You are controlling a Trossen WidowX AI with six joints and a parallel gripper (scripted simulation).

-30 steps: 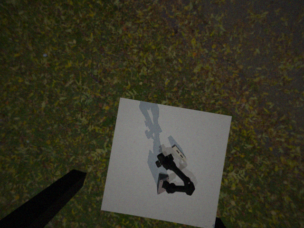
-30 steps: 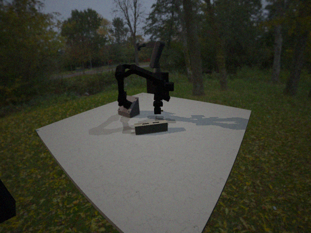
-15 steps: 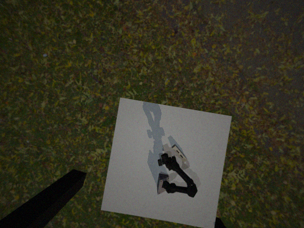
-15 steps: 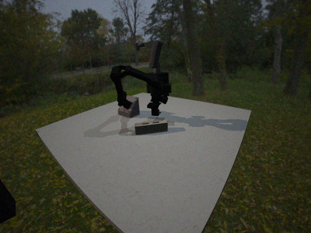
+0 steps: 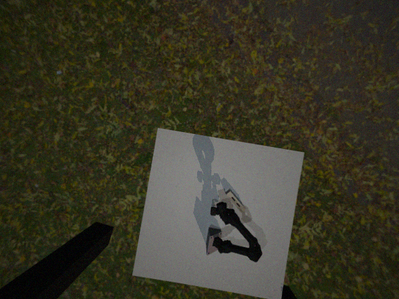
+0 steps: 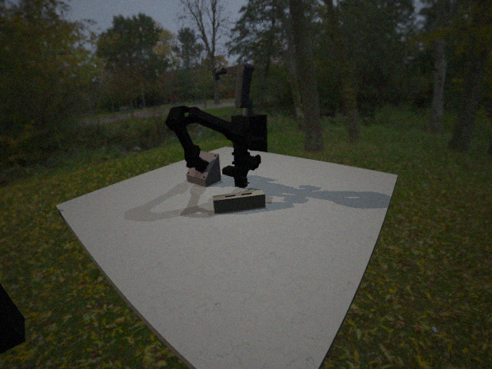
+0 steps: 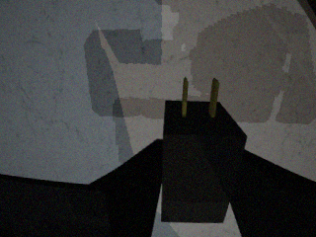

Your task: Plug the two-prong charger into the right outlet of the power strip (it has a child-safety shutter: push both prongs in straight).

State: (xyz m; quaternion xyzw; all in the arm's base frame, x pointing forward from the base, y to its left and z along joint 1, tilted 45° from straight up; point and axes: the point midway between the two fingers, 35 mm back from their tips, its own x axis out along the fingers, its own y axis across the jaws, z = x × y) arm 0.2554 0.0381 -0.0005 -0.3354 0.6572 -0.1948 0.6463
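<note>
Now: the black two-prong charger 2 cm ahead of my gripper tip and 1 cm above it.
</note>
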